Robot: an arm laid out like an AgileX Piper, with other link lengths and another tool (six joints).
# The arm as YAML. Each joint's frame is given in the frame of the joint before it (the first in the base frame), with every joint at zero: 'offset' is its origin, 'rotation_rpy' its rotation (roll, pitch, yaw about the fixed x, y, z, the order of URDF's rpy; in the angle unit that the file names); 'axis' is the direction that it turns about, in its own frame. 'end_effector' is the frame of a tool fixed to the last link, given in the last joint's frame.
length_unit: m
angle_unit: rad
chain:
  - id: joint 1
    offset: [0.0, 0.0, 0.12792]
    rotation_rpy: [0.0, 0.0, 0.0]
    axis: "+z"
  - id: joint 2
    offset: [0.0, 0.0, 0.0]
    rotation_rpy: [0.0, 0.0, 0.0]
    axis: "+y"
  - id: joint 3
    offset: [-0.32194, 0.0, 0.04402]
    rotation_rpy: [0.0, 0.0, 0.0]
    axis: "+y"
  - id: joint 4
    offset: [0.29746, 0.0, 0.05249]
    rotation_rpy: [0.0, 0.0, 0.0]
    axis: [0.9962, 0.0, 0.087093]
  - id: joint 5
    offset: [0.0, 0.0, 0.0]
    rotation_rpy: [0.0, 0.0, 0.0]
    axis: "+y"
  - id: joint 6
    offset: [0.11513, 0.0, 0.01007]
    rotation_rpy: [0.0, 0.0, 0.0]
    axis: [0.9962, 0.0, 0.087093]
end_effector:
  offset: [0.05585, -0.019, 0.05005]
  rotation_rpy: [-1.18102, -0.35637, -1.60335]
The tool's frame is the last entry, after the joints.
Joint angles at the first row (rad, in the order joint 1, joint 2, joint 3, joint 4, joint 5, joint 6):
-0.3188, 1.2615, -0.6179, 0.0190, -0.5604, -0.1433
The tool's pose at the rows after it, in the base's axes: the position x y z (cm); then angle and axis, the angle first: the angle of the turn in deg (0 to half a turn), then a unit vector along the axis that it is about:
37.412 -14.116 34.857 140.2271 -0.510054 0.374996 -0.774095
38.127 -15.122 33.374 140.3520 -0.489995 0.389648 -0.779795
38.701 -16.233 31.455 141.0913 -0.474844 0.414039 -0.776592
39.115 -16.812 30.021 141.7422 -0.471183 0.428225 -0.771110
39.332 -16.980 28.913 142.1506 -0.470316 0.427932 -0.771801
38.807 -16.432 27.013 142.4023 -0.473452 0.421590 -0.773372
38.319 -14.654 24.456 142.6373 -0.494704 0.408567 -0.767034
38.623 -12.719 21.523 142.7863 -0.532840 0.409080 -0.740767
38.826 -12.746 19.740 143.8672 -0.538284 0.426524 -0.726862
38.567 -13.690 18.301 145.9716 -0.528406 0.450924 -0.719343
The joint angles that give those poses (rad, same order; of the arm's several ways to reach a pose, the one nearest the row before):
-0.3188, 1.3325, -0.6179, 0.0303, -0.6606, -0.1433
-0.3188, 1.4029, -0.6179, 0.0765, -0.7436, -0.1433
-0.3188, 1.4675, -0.6179, 0.1303, -0.7938, -0.1433
-0.3188, 1.5098, -0.6179, 0.1554, -0.8173, -0.1433
-0.3188, 1.5471, -0.6099, 0.1574, -0.8634, -0.1433
-0.3094, 1.5861, -0.5607, 0.1535, -0.9561, -0.1433
-0.2715, 1.6331, -0.4951, 0.1557, -1.0536, -0.1673
-0.2227, 1.6823, -0.4583, 0.1637, -1.0694, -0.1922
-0.2066, 1.7242, -0.4564, 0.2013, -1.0715, -0.1955
-0.2066, 1.7606, -0.4564, 0.2585, -1.0792, -0.1960

